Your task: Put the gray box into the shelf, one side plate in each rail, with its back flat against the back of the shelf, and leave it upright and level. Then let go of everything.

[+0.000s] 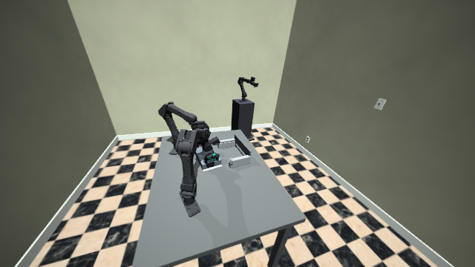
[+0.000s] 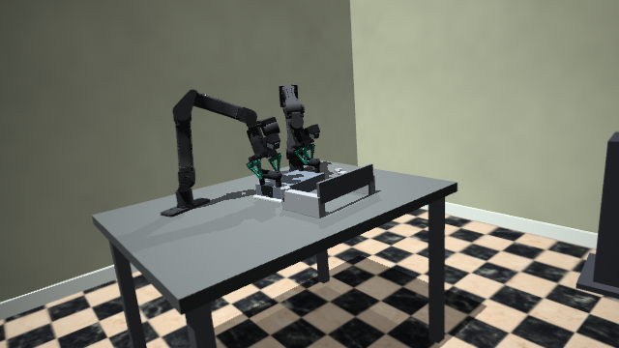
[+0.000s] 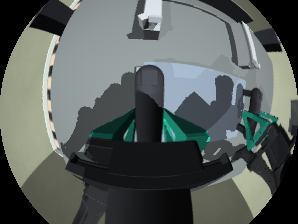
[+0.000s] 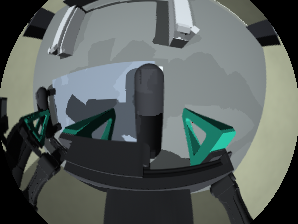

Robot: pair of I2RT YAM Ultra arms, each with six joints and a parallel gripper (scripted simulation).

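The gray box is 12 cm to the left of my right hand, 5 cm below it and 1 cm behind it. Round my right hand: dark back plate (32 cm ahead, 9 cm to the left, 2 cm below).
Now: the gray box 12 cm to the right of my left hand and 5 cm below it. The rest, counted from my left hand: dark back plate (33 cm ahead, 15 cm to the right, 2 cm below).
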